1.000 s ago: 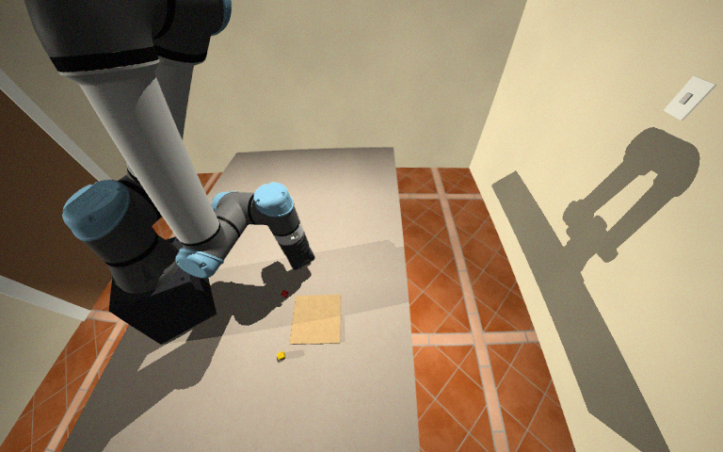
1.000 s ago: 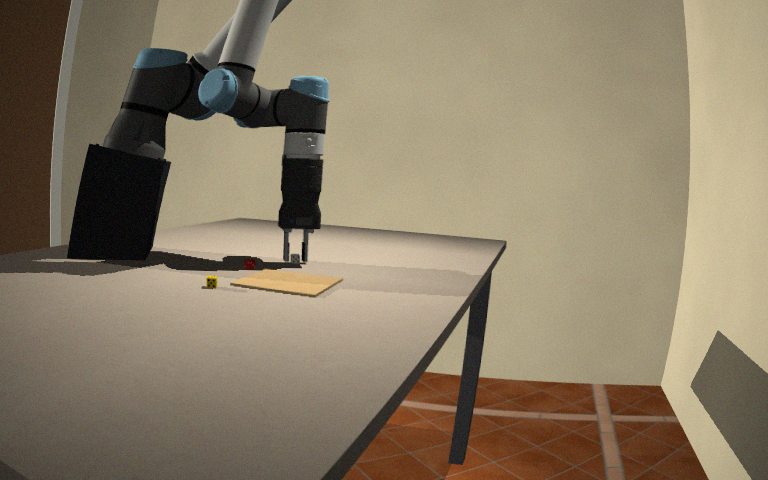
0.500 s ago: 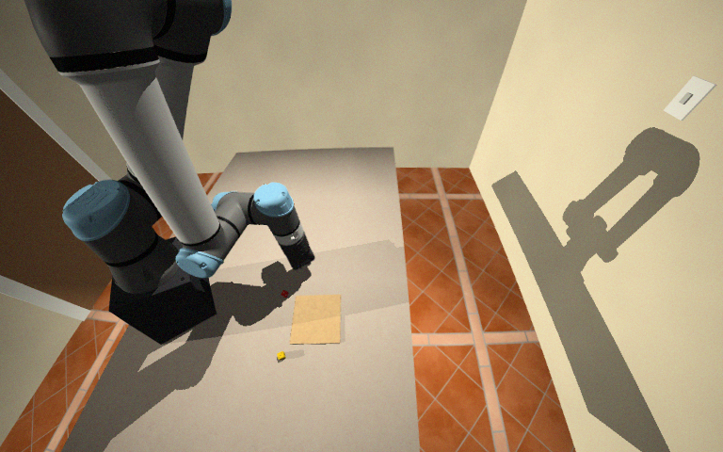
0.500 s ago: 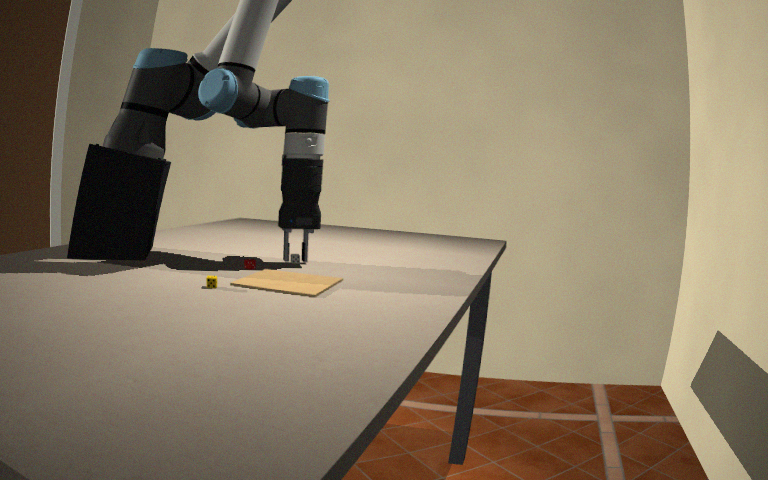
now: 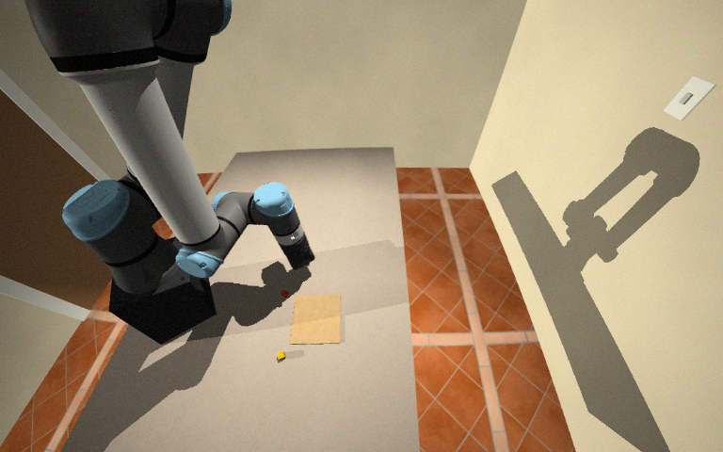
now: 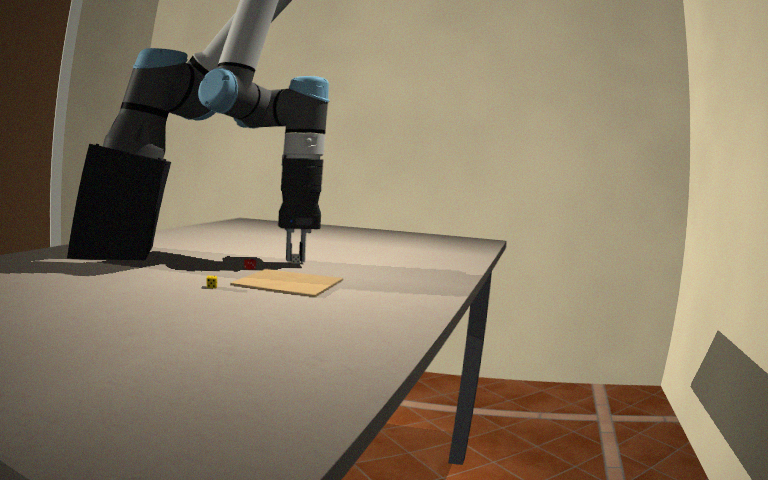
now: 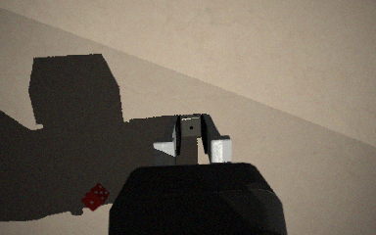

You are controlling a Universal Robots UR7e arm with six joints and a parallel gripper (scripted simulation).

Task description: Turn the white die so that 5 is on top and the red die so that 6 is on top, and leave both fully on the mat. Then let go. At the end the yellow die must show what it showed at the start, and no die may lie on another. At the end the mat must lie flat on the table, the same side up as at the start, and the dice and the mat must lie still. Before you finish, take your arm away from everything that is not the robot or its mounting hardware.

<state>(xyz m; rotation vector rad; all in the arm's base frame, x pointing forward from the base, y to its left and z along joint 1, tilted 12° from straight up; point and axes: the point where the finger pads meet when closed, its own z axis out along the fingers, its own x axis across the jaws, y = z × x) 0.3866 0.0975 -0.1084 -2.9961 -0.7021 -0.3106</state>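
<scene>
Now: hand 10 mm above the white die. Also, from my hand: yellow die 50 mm behind, 280 mm to the right, 10 mm below; red die 60 mm behind, 100 mm to the right, 10 mm below; tan mat 40 mm ahead, 180 mm to the right, 20 mm below.
</scene>
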